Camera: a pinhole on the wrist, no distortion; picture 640 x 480 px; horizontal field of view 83.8 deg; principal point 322.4 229.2 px. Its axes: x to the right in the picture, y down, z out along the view. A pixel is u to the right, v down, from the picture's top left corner.
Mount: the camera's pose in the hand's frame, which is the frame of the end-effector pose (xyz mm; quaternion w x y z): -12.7 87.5 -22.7 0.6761 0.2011 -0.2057 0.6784
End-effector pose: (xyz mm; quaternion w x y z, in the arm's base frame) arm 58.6 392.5 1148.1 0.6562 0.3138 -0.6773 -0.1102
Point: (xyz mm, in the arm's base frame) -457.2 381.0 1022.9
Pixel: 537 314
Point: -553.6 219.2 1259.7
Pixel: 567 113
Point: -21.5 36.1 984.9
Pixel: 111 162
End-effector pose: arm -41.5 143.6 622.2 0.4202 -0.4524 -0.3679 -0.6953
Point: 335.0 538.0 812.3
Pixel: outside the picture
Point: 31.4 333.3 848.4
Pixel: 460 18
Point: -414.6 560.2 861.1
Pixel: 161 96
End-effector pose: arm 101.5 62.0 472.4 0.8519 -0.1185 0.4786 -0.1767
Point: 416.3 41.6 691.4
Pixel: 424 224
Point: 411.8 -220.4 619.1
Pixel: 256 106
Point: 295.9 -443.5 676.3
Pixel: 105 127
